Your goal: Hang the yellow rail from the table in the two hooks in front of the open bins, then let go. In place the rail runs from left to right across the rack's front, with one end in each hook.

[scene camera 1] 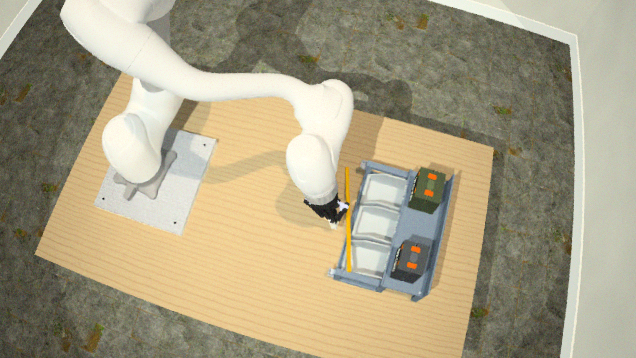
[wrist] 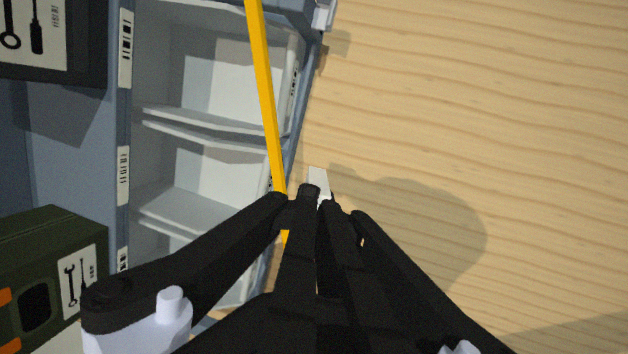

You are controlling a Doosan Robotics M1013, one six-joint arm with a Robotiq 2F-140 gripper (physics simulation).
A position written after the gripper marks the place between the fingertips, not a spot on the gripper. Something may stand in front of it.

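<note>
Scene camera 1 shows a bin (scene camera 1: 368, 258), a bin (scene camera 1: 383, 190) and a bin (scene camera 1: 376, 224), while the wrist view shows the gripper (wrist: 313, 181).
</note>
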